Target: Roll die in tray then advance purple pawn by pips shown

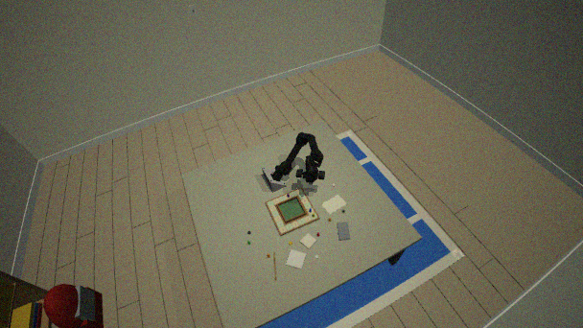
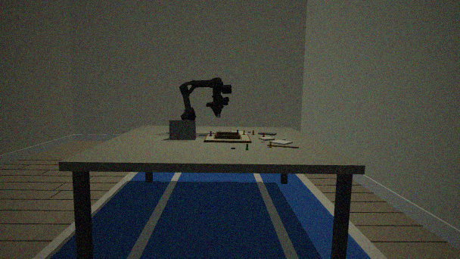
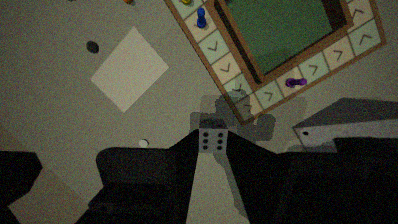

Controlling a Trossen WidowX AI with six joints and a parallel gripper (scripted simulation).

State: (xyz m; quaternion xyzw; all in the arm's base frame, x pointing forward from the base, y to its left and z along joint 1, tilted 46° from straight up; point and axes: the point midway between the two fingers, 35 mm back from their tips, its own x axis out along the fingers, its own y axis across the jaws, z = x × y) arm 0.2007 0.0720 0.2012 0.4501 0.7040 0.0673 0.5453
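Right now the purple pawn is 40 mm behind my gripper tip, 160 mm to the right of it and 100 mm below it. From my gripper tip the other things lie so: grey die (right at my gripper tip); blue pawn (140 mm ahead, 70 mm to the right, 100 mm below); green tray (70 mm ahead, 190 mm to the right, 120 mm below).
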